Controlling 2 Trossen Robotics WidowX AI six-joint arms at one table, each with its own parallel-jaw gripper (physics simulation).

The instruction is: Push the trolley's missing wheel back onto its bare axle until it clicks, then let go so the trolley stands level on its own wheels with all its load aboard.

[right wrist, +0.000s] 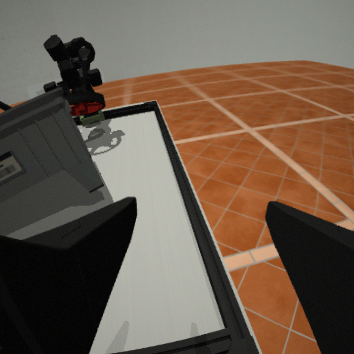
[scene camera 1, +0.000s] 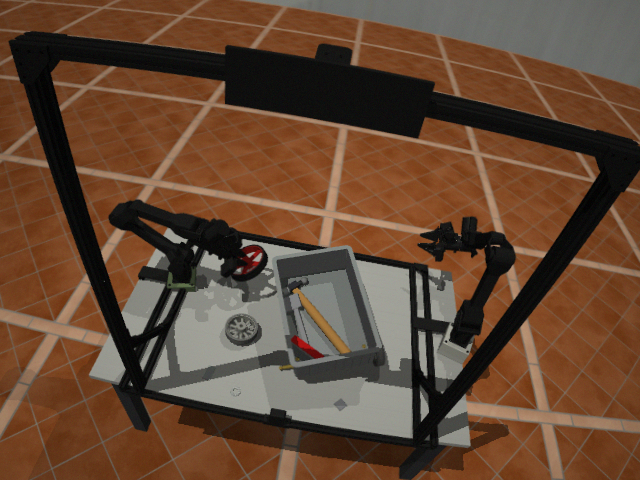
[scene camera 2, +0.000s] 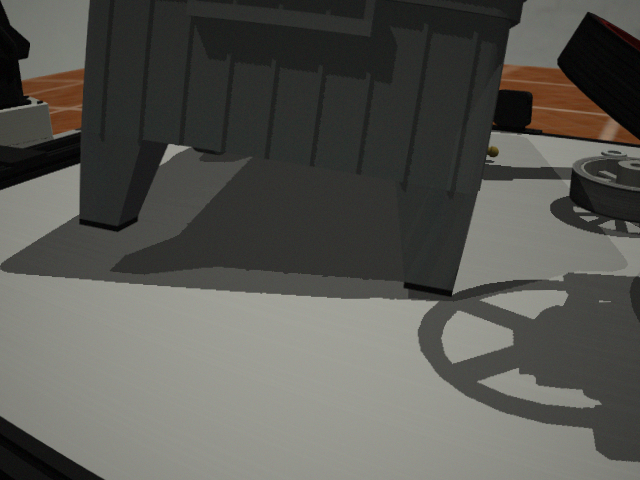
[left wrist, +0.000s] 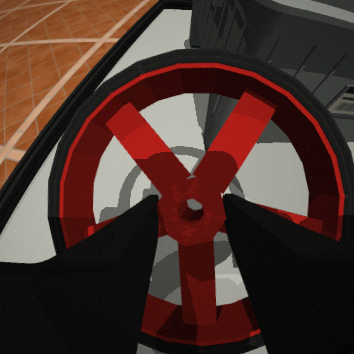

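Pixels of known places: left gripper, fingertip midpoint: (scene camera 1: 246, 260) (left wrist: 190, 202); right gripper, fingertip midpoint: (right wrist: 201, 207) (scene camera 1: 418, 239); left arm's base at its link origin: (right wrist: 90, 113) (scene camera 1: 181, 276); right arm's base at its link origin: (scene camera 1: 459, 338) (scene camera 2: 3, 105).
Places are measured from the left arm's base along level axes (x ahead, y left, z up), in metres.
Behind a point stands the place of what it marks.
Note:
The trolley (scene camera 1: 312, 263) @(x 0.470, y -0.053, z 0.121 m) (scene camera 2: 310, 103) @(x 0.448, y -0.047, z 0.090 m) (left wrist: 250, 30) @(x 0.344, y -0.062, z 0.134 m) (right wrist: 40, 150) @(x 0.604, y -0.103, z 0.112 m) is a grey open bin on the table; two legs face scene camera 2. It holds a wooden-handled hammer (scene camera 1: 320, 320) @(x 0.478, y -0.256, z 0.061 m) and a red-handled tool (scene camera 1: 306, 346) @(x 0.422, y -0.343, z 0.043 m). A brass stub (scene camera 1: 285, 367) @(x 0.354, y -0.385, z -0.011 m) (scene camera 2: 493, 151) @(x 0.339, y -0.377, z -0.015 m), seemingly the bare axle, sticks out at its near left corner. My left gripper (scene camera 1: 238, 259) @(x 0.240, y -0.020, z 0.104 m) (left wrist: 190, 202) @(x 0.240, y -0.020, z 0.104 m) is shut on the hub of the red wheel (scene camera 1: 256, 254) @(x 0.274, y 0.002, z 0.113 m) (scene camera 2: 604, 67) @(x 0.298, y 0.019, z 0.123 m) (left wrist: 240, 130) @(x 0.272, y -0.046, z 0.117 m) (right wrist: 86, 108) @(x 0.256, y -0.010, z 0.082 m), held tilted above the table, left of the trolley. My right gripper (scene camera 1: 421, 240) @(x 0.891, y 0.026, z 0.159 m) (right wrist: 201, 207) @(x 0.891, y 0.026, z 0.159 m) is open and empty, right of the trolley.
A grey spoked wheel (scene camera 1: 241, 329) @(x 0.216, y -0.250, z 0.015 m) (scene camera 2: 599, 198) @(x 0.253, y -0.194, z -0.003 m) lies flat left of the trolley. A small ring (scene camera 1: 235, 391) @(x 0.189, y -0.460, z -0.025 m) (scene camera 2: 613, 153) @(x 0.196, y -0.437, z -0.025 m) and a grey square (scene camera 1: 340, 404) @(x 0.515, y -0.520, z -0.025 m) lie near the front edge. A black frame (scene camera 1: 59, 170) @(x -0.095, y -0.452, z 0.797 m) rises around the table.

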